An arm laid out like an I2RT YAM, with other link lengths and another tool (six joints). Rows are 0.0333 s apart.
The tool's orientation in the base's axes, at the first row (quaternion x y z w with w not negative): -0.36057 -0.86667 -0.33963 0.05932
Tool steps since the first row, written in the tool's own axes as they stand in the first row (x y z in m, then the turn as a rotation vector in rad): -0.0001 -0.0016 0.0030 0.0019 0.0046 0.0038; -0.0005 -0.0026 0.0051 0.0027 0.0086 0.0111; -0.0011 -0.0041 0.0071 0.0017 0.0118 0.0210; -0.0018 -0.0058 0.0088 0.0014 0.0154 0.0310; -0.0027 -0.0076 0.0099 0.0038 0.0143 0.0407; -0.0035 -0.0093 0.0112 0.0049 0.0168 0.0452; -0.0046 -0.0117 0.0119 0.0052 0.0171 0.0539; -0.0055 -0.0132 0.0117 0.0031 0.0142 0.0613; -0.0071 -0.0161 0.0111 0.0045 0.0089 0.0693; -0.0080 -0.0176 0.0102 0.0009 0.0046 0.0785; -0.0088 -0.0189 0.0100 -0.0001 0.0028 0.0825
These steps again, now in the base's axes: -0.0006 0.0010 -0.0032 0.0022 0.0059 0.0003; -0.0006 0.0016 -0.0055 0.0053 0.0130 -0.0028; -0.0009 0.0018 -0.0080 0.0096 0.0203 -0.0090; -0.0013 0.0016 -0.0105 0.0136 0.0282 -0.0147; -0.0017 0.0008 -0.0126 0.0125 0.0352 -0.0219; -0.0020 0.0003 -0.0148 0.0140 0.0400 -0.0236; -0.0027 -0.0011 -0.0171 0.0152 0.0458 -0.0299; -0.0031 -0.0026 -0.0180 0.0159 0.0478 -0.0379; -0.0039 -0.0053 -0.0197 0.0125 0.0509 -0.0464; -0.0044 -0.0072 -0.0202 0.0136 0.0524 -0.0570; -0.0047 -0.0085 -0.0210 0.0137 0.0535 -0.0614
